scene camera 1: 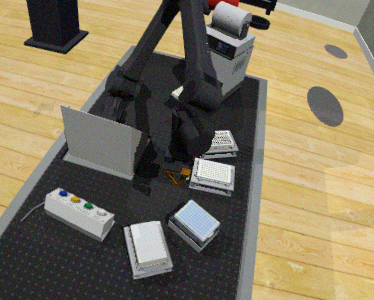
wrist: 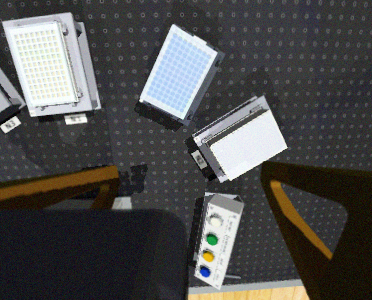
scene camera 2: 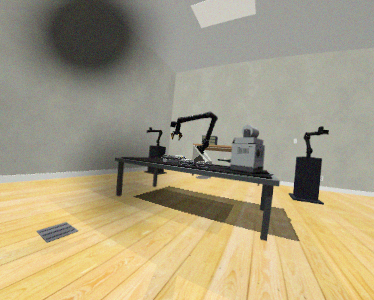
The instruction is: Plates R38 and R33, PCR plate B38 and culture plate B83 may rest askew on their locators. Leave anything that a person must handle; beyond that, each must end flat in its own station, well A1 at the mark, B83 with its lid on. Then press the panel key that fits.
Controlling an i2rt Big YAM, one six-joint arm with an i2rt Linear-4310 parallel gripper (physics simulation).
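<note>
My gripper is open and empty, high above the table. In the wrist view a thick white plate sits on the station labelled N2, its body toward one side of the base. A light-blue well plate sits on a dark-sided station. A white well plate sits on station N1. Another white plate is on the far station, partly behind the arm; station N3 shows at the wrist view's left edge. Plate names, A1 marks and slight tilts are unreadable.
A key panel has blue, yellow, green and white keys; its lettering is unreadable. A grey upright screen stands left of the gripper. A grey machine with a drum stands at the table's far end.
</note>
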